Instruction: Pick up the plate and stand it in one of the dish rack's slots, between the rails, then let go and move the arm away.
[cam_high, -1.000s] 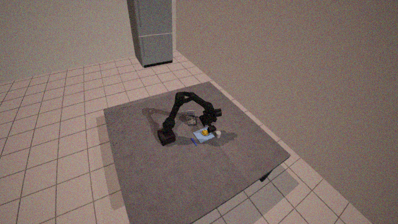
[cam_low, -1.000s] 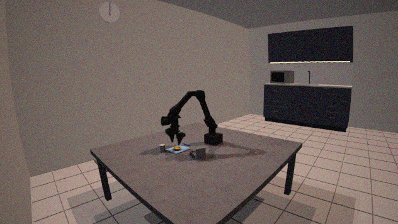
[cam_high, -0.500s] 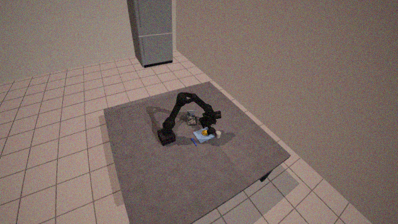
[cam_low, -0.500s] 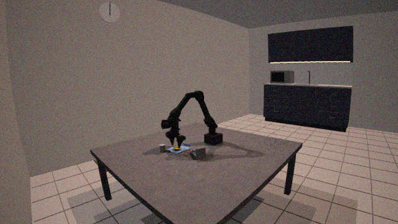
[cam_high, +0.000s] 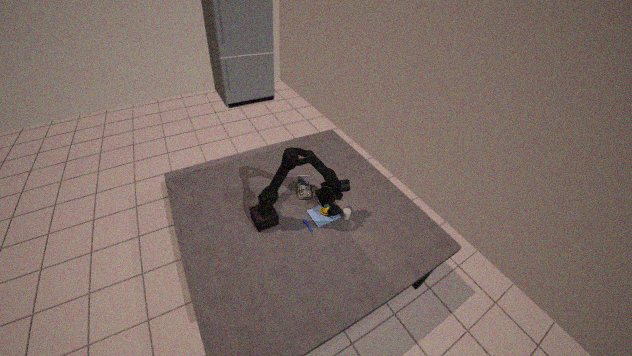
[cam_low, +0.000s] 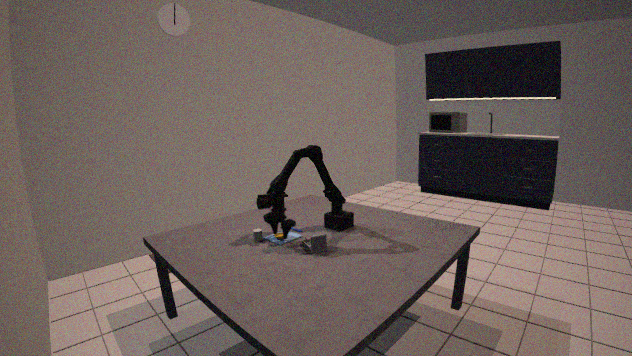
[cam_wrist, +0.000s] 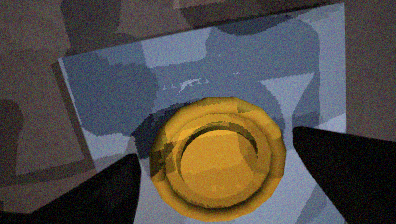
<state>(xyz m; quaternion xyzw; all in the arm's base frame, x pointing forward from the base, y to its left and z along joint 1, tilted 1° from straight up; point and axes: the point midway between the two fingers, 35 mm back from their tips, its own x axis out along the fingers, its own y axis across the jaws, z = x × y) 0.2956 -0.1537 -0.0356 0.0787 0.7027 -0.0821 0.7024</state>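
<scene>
The mat is 2 cm behind my gripper tip and 1 cm below it. The rest, counted from my gripper tip: yellow plate (right at my gripper tip); grey dish rack (20 cm to the left, 1 cm above); pale cup (7 cm ahead, 9 cm to the right, 1 cm above).
</scene>
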